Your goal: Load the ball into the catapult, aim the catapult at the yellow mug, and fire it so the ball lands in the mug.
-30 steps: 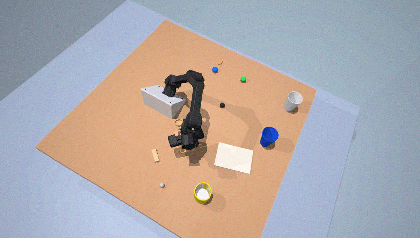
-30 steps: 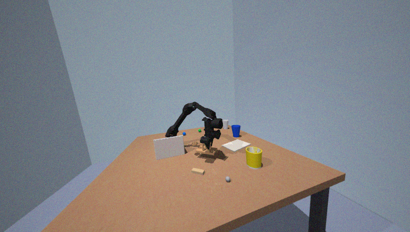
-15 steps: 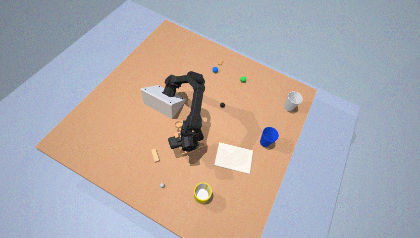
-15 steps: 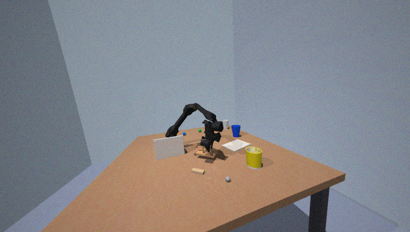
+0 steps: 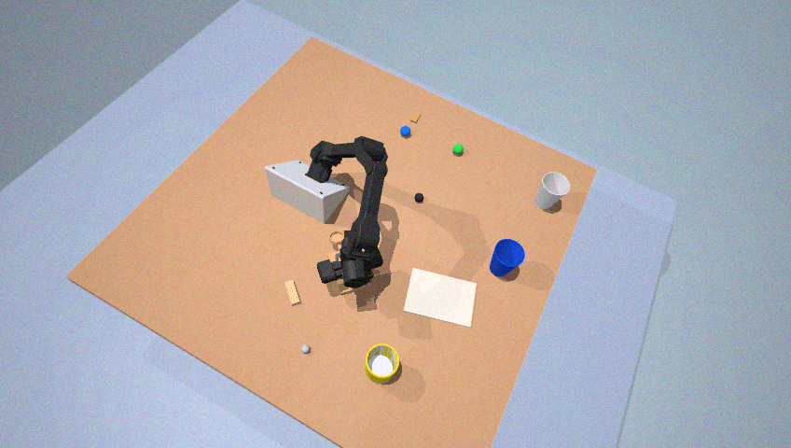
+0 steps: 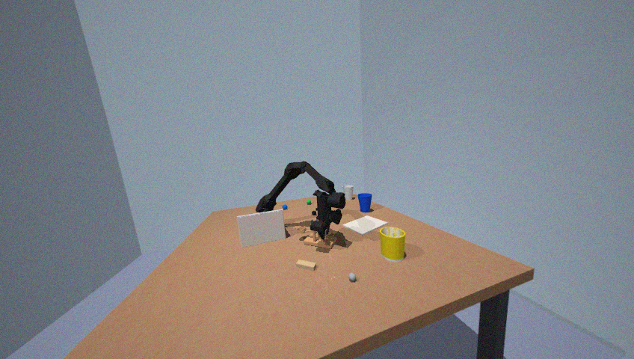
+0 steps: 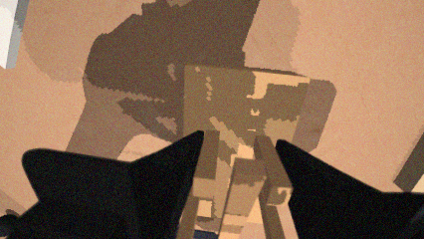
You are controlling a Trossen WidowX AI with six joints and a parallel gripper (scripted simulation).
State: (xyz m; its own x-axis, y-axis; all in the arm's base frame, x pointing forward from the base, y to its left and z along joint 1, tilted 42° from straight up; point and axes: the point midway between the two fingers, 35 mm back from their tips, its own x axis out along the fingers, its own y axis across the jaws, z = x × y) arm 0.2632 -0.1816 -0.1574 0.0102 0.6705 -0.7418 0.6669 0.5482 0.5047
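Now: gripper tip 38 cm to the right of the black ball, 6 cm short of it and 2 cm above it. Also, from my gripper tip: grey ball (25 cm to the right, 2 cm below); then yellow mug (21 cm ahead, 20 cm to the right); then wooden catapult (6 cm to the left, 4 cm behind, 2 cm above).
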